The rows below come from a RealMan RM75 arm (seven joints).
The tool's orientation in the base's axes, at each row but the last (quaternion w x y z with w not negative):
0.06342 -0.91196 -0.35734 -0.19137
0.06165 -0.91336 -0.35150 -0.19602
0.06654 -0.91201 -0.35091 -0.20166
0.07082 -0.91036 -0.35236 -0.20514
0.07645 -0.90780 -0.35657 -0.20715
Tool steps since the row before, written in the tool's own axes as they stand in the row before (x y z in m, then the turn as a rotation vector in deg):
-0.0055 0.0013 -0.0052 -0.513 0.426 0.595
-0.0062 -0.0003 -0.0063 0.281 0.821 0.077
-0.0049 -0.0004 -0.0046 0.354 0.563 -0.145
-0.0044 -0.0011 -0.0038 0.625 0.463 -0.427
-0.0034 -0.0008 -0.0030 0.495 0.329 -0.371
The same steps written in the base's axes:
-0.0044 -0.0057 0.0026 0.124 -0.485 -0.740
-0.0064 -0.0052 0.0033 0.761 -0.419 0.063
-0.0050 -0.0039 0.0021 0.567 -0.240 0.290
-0.0049 -0.0029 0.0016 0.590 -0.077 0.659
-0.0038 -0.0024 0.0012 0.431 -0.043 0.551

